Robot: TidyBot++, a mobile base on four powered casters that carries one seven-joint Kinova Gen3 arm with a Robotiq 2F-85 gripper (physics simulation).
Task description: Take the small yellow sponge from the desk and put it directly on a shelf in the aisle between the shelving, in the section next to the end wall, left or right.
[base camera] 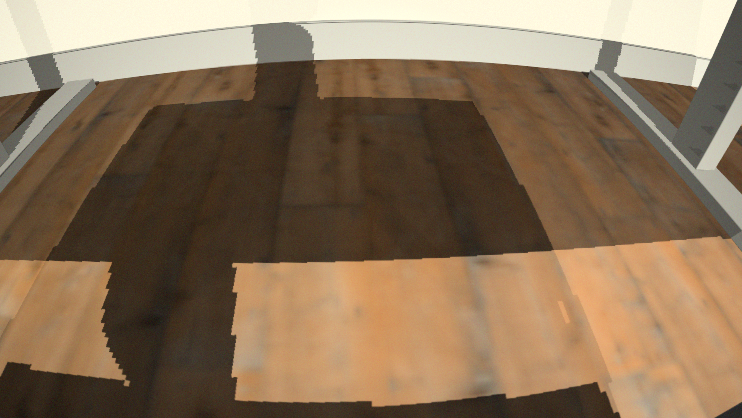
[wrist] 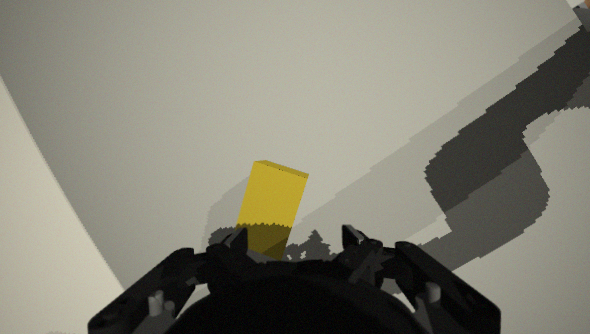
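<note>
The small yellow sponge lies flat on the pale grey desk top in the wrist view, a little left of centre, its long side tilted slightly. My gripper is open with nothing between its fingers, above the desk. The sponge's near end lies in shadow and is partly hidden behind the left finger and the gripper body. The sponge sits toward the left finger, with a gap between it and the right finger. The shelving in the aisle cannot be made out in these views.
In the base camera view, a wooden floor runs to a pale wall. Grey metal floor rails stand at left and right, with an upright post on the right one. A desk edge shows at the wrist view's left.
</note>
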